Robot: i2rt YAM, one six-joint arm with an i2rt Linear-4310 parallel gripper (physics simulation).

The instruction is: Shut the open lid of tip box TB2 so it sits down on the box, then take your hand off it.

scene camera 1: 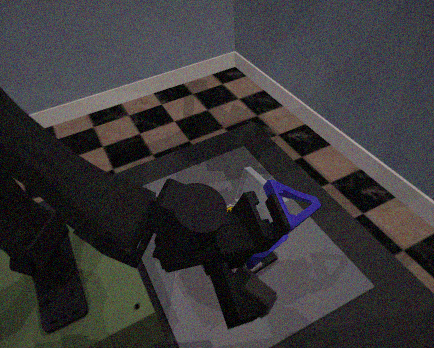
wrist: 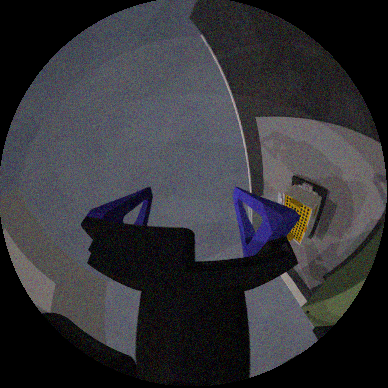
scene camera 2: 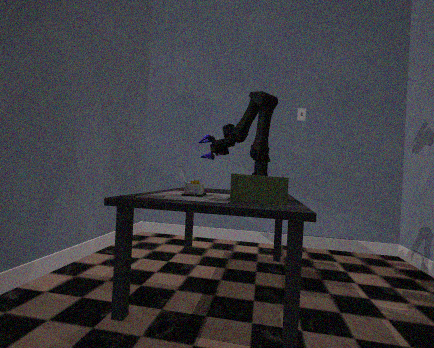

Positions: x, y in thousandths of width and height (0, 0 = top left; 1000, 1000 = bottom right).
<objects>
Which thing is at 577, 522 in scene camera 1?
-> A lid.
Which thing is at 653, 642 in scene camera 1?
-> My gripper.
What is my gripper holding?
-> Nothing.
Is my gripper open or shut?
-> Open.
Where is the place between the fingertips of my gripper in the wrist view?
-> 496, 494
</objects>
